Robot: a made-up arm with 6 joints. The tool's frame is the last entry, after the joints.
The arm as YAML. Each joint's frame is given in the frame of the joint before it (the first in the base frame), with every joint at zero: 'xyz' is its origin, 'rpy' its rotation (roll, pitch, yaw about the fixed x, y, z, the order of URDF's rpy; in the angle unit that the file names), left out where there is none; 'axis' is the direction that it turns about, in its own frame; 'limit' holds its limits. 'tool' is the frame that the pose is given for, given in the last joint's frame.
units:
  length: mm
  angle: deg
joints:
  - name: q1
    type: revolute
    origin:
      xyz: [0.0, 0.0, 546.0]
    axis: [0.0, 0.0, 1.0]
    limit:
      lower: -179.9
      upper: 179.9
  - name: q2
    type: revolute
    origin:
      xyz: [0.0, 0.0, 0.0]
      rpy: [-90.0, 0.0, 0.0]
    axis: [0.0, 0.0, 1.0]
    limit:
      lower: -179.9
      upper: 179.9
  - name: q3
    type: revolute
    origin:
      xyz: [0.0, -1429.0, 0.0]
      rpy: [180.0, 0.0, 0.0]
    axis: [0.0, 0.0, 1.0]
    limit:
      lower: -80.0
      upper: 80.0
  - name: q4
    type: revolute
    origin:
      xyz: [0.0, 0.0, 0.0]
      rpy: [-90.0, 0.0, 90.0]
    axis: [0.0, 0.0, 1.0]
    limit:
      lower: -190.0
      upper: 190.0
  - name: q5
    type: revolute
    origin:
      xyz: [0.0, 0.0, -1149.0]
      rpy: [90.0, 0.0, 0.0]
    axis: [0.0, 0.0, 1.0]
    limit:
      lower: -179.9
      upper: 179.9
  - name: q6
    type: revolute
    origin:
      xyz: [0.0, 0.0, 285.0]
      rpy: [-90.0, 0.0, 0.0]
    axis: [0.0, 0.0, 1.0]
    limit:
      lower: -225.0
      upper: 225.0
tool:
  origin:
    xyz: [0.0, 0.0, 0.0]
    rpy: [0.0, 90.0, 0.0]
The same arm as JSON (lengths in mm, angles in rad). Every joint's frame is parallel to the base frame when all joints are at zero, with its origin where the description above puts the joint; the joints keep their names.
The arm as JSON. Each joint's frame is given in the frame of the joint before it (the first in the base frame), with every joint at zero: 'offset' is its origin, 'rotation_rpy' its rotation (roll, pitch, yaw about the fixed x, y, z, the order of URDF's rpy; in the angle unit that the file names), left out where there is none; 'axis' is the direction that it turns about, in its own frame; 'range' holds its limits. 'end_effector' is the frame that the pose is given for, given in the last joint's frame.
{
  "length_unit": "mm",
  "angle_unit": "rad",
  "chain": [
    {
      "id": "q1",
      "offset": [
        0.0,
        0.0,
        546.0
      ],
      "axis": [
        0.0,
        0.0,
        1.0
      ],
      "range": [
        -3.1398,
        3.1398
      ]
    },
    {
      "id": "q2",
      "offset": [
        0.0,
        0.0,
        0.0
      ],
      "axis": [
        0.0,
        1.0,
        0.0
      ],
      "range": [
        -3.1398,
        3.1398
      ]
    },
    {
      "id": "q3",
      "offset": [
        0.0,
        0.0,
        1429.0
      ],
      "axis": [
        0.0,
        -1.0,
        0.0
      ],
      "range": [
        -1.3963,
        1.3963
      ]
    },
    {
      "id": "q4",
      "offset": [
        0.0,
        0.0,
        0.0
      ],
      "axis": [
        -1.0,
        0.0,
        0.0
      ],
      "range": [
        -3.3161,
        3.3161
      ]
    },
    {
      "id": "q5",
      "offset": [
        1149.0,
        0.0,
        0.0
      ],
      "axis": [
        0.0,
        -1.0,
        0.0
      ],
      "range": [
        -3.1398,
        3.1398
      ]
    },
    {
      "id": "q6",
      "offset": [
        0.0,
        -285.0,
        0.0
      ],
      "axis": [
        -1.0,
        0.0,
        0.0
      ],
      "range": [
        -3.927,
        3.927
      ]
    }
  ],
  "end_effector": {
    "offset": [
      0.0,
      0.0,
      0.0
    ]
  }
}

